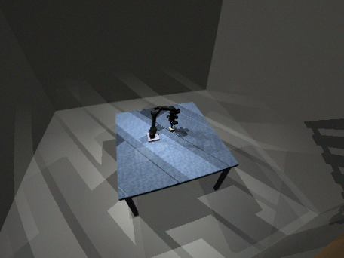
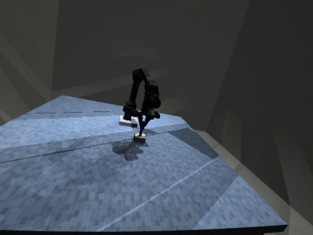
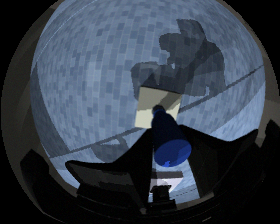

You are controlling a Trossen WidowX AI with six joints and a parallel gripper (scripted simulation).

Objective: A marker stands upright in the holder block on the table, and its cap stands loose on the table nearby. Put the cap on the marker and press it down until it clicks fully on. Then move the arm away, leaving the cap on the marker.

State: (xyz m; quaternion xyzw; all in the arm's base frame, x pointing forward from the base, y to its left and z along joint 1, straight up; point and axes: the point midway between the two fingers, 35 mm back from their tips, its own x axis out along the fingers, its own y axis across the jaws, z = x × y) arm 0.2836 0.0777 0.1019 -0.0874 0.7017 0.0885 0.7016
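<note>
The tan holder block lies 8 cm below my gripper tip. Also, from my gripper tip: blue cap: 1 cm above.
</note>
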